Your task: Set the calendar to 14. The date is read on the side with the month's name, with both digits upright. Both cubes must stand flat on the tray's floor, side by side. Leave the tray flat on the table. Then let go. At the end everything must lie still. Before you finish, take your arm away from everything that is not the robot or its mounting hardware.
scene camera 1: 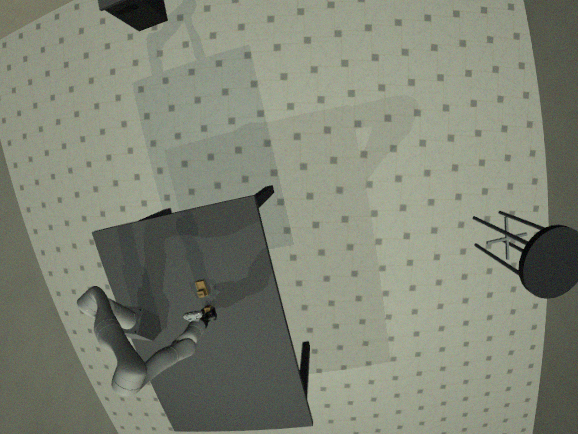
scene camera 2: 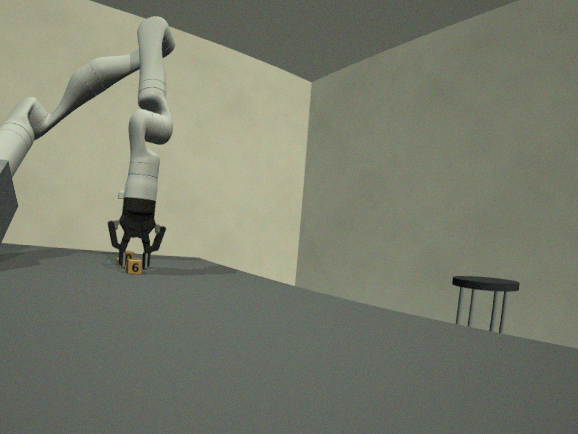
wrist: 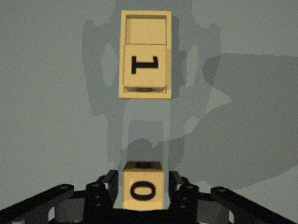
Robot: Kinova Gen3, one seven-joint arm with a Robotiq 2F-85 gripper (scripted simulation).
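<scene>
Wooden cube in the pictures. Wooden tray, too. Also my gripper.
</scene>
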